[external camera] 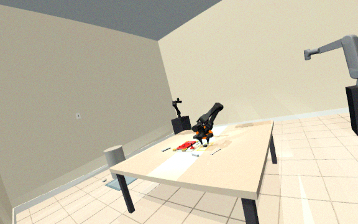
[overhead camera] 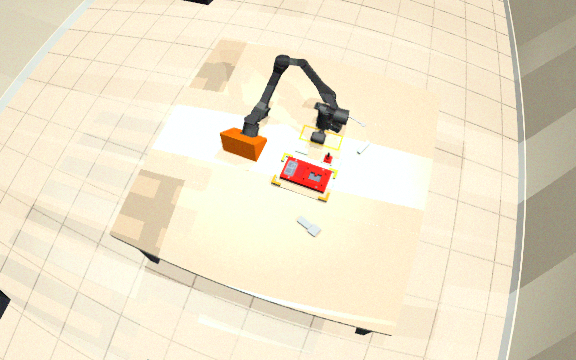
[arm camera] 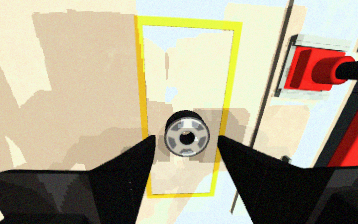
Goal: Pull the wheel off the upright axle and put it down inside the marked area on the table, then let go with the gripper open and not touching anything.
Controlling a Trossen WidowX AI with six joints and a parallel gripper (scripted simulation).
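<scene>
My gripper tip is now 10 mm above the wheel. Round my gripper tip: thin white bar 110 mm ahead, 170 mm to the left, 10 mm below.
</scene>
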